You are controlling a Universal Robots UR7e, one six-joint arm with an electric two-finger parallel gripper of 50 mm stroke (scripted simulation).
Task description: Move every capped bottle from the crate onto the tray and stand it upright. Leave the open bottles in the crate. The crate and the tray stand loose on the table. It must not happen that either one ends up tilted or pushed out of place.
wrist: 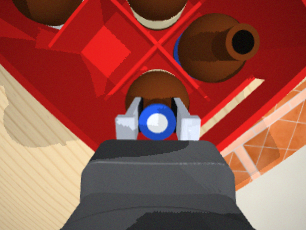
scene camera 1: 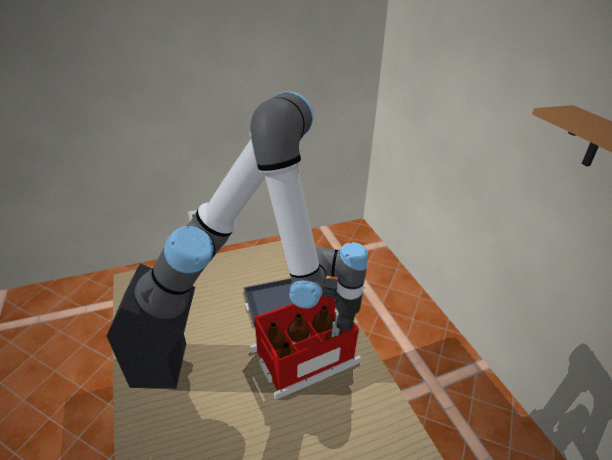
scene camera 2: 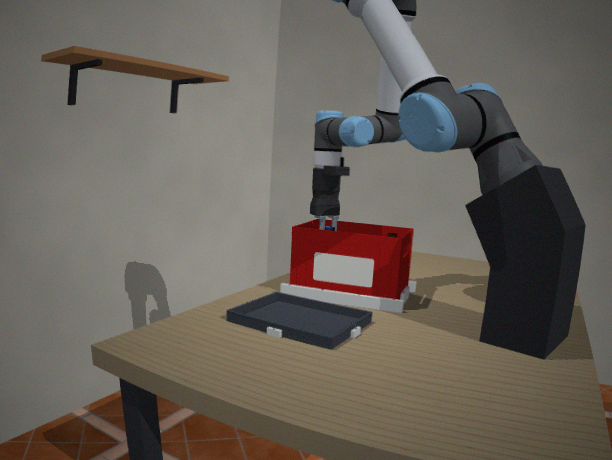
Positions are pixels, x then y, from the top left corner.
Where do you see an open bottle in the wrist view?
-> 207, 54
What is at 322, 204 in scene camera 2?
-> My gripper.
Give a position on a red crate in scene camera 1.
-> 321, 354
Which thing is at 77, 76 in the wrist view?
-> A red crate.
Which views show the dark grey tray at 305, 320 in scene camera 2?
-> Scene camera 1 and scene camera 2 only.
